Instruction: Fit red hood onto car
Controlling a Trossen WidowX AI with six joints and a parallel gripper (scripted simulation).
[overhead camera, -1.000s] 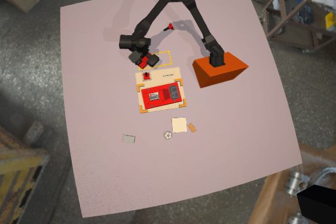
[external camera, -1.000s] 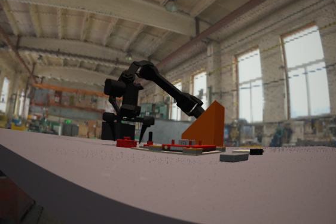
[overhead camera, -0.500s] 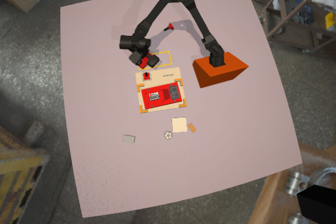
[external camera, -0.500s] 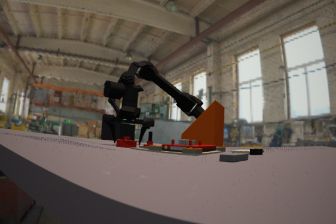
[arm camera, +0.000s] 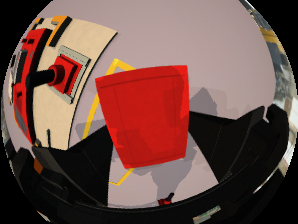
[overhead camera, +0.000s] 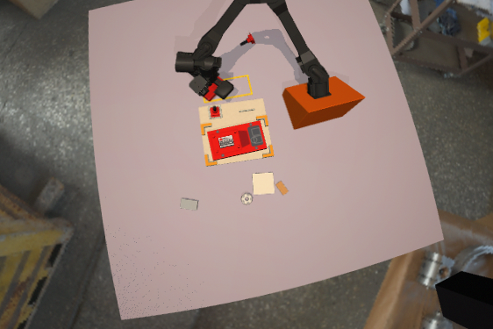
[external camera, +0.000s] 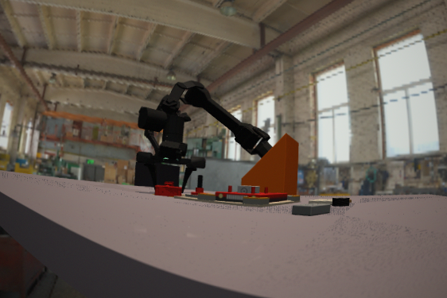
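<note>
Now: gripper tip 230 mm to the right of the grey engine block and 10 mm below it. Round my gripper tip: red hood: 10 mm above; beige square tile: 80 mm behind, 410 mm to the left, 10 mm below.
</note>
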